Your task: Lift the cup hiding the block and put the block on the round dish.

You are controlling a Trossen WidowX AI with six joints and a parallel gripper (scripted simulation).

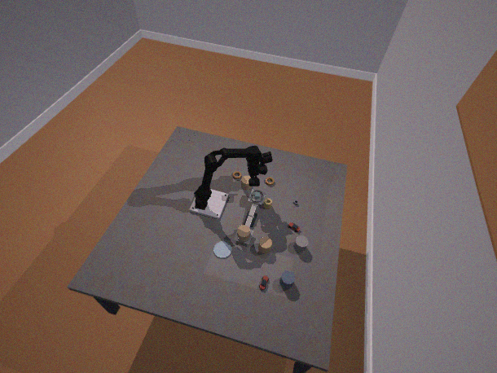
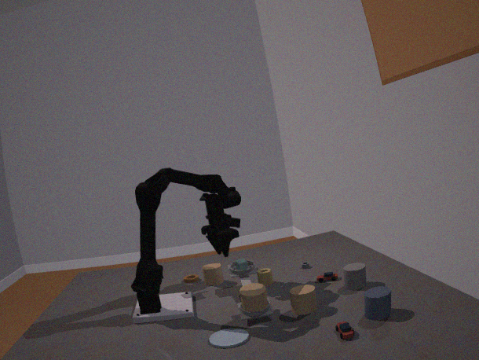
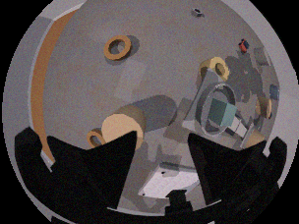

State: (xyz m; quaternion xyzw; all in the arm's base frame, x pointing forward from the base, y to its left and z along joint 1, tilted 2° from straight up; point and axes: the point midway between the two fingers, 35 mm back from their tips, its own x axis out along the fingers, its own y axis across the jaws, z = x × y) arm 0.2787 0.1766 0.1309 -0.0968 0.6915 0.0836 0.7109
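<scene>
My gripper tip is now 4 cm short of the pale green block, 8 cm to the left of it and 2 cm above it. Also, from my gripper tip: small balance 4 cm ahead, 20 cm to the right, 9 cm below; then balance beam 3 cm ahead, 20 cm to the right, 7 cm below; then small tan cylinder 12 cm ahead, 8 cm to the right, 9 cm below.
</scene>
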